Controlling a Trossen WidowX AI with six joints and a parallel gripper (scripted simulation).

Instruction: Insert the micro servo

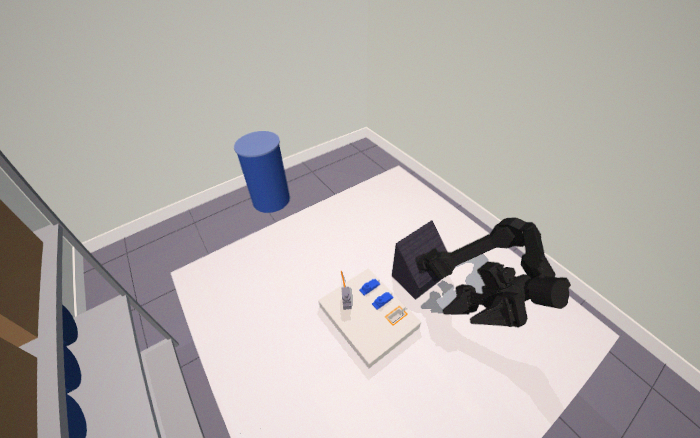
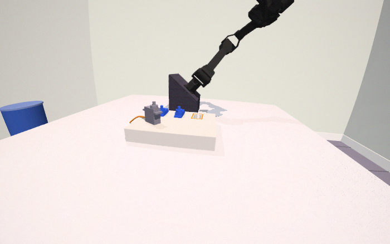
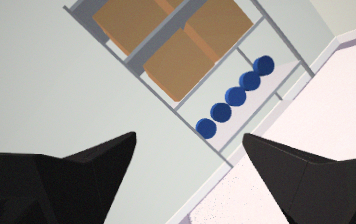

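Now: the cream deck 48 cm below my gripper tip, 30 cm to the right of it and 6 cm ahead of it.
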